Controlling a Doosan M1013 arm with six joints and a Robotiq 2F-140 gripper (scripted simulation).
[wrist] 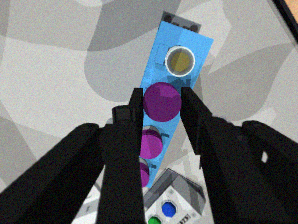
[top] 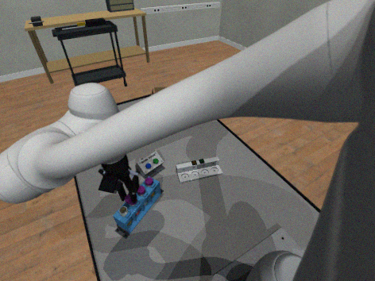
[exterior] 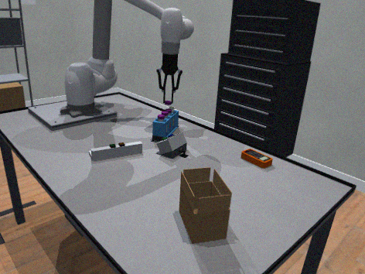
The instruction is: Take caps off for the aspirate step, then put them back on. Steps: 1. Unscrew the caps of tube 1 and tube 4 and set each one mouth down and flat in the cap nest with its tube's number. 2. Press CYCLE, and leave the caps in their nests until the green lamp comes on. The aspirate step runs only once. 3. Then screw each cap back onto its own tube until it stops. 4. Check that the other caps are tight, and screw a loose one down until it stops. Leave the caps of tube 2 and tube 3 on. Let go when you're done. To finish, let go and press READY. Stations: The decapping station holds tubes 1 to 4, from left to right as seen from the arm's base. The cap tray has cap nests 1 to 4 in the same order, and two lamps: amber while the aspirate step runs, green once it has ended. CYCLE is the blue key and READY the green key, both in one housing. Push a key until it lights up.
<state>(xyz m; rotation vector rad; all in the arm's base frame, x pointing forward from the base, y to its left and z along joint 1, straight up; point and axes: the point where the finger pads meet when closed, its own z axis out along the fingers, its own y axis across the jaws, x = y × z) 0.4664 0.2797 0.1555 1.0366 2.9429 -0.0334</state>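
My gripper is now 200 mm short of the blue cycle key, 130 mm to the left of it and 120 mm above it. Round my hand: grey key housing: 220 mm ahead, 150 mm to the right, 130 mm below; green ready key: 210 mm ahead, 180 mm to the right, 120 mm below; purple cap: 30 mm below.
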